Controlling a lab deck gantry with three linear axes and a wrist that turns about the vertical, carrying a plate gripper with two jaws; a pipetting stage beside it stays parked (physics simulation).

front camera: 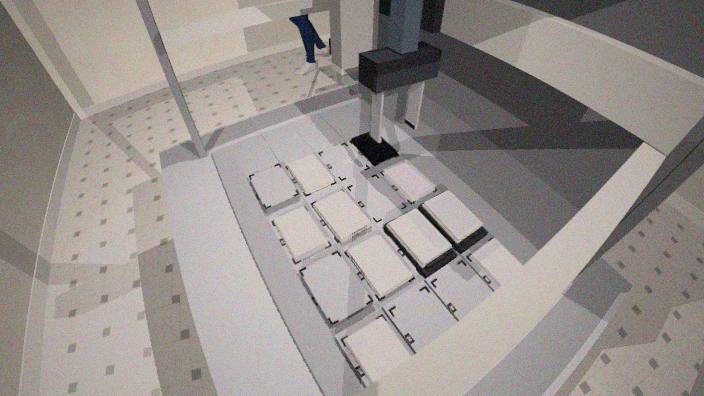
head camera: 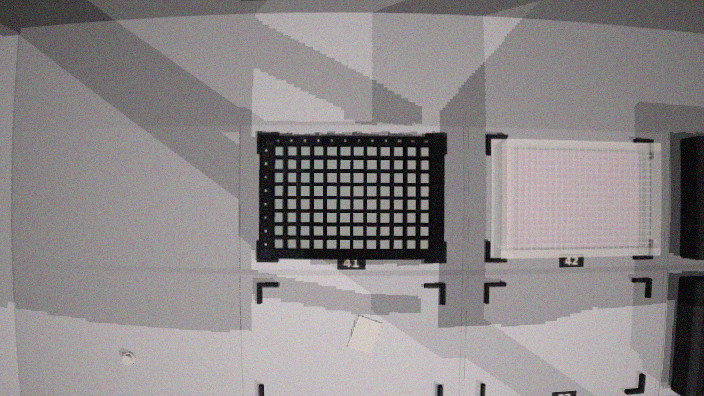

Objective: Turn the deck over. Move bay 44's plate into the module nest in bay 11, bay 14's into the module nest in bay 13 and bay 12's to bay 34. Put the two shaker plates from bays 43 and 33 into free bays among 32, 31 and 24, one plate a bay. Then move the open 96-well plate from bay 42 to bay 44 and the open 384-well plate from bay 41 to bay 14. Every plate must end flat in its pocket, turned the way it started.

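Frame: origin at the robot's base, x ahead, y left, z up, level; metres.
Seen in the pictures: gripper, fingertip midpoint: [front camera: 393, 131]; robot's base, origin of the base link: [front camera: 252, 181].
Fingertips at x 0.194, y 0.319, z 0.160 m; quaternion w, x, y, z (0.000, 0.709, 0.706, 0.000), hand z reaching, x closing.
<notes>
Offsets run from my fingertips to a thing's top centre. "*": to the spot under its first point.
My gripper [front camera: 395, 133] is open and empty, jaws apart above the black plate {0.045 m left, 0.130 m back, 0.145 m down} [front camera: 375, 154] [head camera: 345, 197] with square wells in bay 41; the jaws do not show in the head view. A pink, densely welled plate {0.045 m left, 0.034 m ahead, 0.145 m down} [front camera: 409, 179] [head camera: 575, 197] lies flat in bay 42. White plates sit on two black shakers, in bay 43 {* 0.037 m left, 0.201 m ahead, 0.123 m down} [front camera: 452, 215] and bay 33 {* 0.072 m right, 0.200 m ahead, 0.123 m down} [front camera: 417, 236]. White plates also lie in bay 12 {* 0.275 m right, 0.042 m ahead, 0.146 m down} [front camera: 301, 232], bay 14 {* 0.276 m right, 0.345 m ahead, 0.131 m down} [front camera: 377, 347] and, partly hidden, bay 44 {* 0.033 m left, 0.339 m ahead, 0.131 m down} [front camera: 492, 260]. The nests in bay 11 {0.276 m right, 0.130 m back, 0.138 m down} [front camera: 274, 185] and bay 13 {0.276 m right, 0.197 m ahead, 0.138 m down} [front camera: 336, 285] show bare grey tops.
White plates stand in bay 21 {* 0.167 m right, 0.121 m back, 0.146 m down} [front camera: 311, 172], bay 22 {* 0.172 m right, 0.047 m ahead, 0.143 m down} [front camera: 341, 214] and bay 23 {* 0.172 m right, 0.205 m ahead, 0.145 m down} [front camera: 380, 265]. A small pale chip {0.054 m right, 0.120 m back, 0.159 m down} [head camera: 366, 334] lies in bay 31, and a small round piece {0.078 m right, 0.298 m back, 0.156 m down} [head camera: 128, 357] lies left of it. A pale beam [front camera: 520, 280] crosses the front.
</notes>
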